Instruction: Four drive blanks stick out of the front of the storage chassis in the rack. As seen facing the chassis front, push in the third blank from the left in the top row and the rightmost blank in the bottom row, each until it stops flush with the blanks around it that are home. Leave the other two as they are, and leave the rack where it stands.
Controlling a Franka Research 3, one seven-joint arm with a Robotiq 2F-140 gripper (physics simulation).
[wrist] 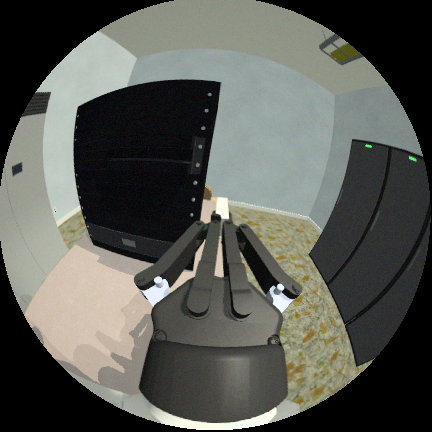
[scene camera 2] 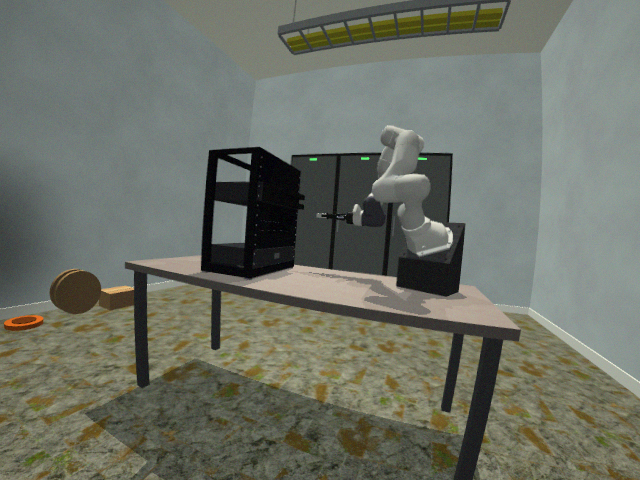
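Note:
The black rack (scene camera 2: pixel 251 222) (wrist: pixel 213 102) stands upright on the table. The storage chassis (scene camera 2: pixel 231 192) (wrist: pixel 197 156) sits in its upper part. In the scene view, two dark blank ends, an upper one (scene camera 2: pixel 301 196) and a lower one (scene camera 2: pixel 300 206), stick out past the rack front; which columns they belong to cannot be told. In the wrist view the chassis front is very dark, and single blanks cannot be made out. My gripper (scene camera 2: pixel 320 214) (wrist: pixel 221 205) is shut and empty. It is apart from the rack front, slightly lower than the protruding blanks, and its tips appear right of the rack's right edge in the wrist view.
The table (scene camera 2: pixel 330 297) (wrist: pixel 75 295) carries the rack and the arm's black base (scene camera 2: pixel 428 274). A unit with a grey label (scene camera 2: pixel 276 255) (wrist: pixel 128 243) sits low in the rack. Tall dark cabinets (scene camera 2: pixel 313 206) (wrist: pixel 370 225) stand behind the table in the scene view and at the right in the wrist view.

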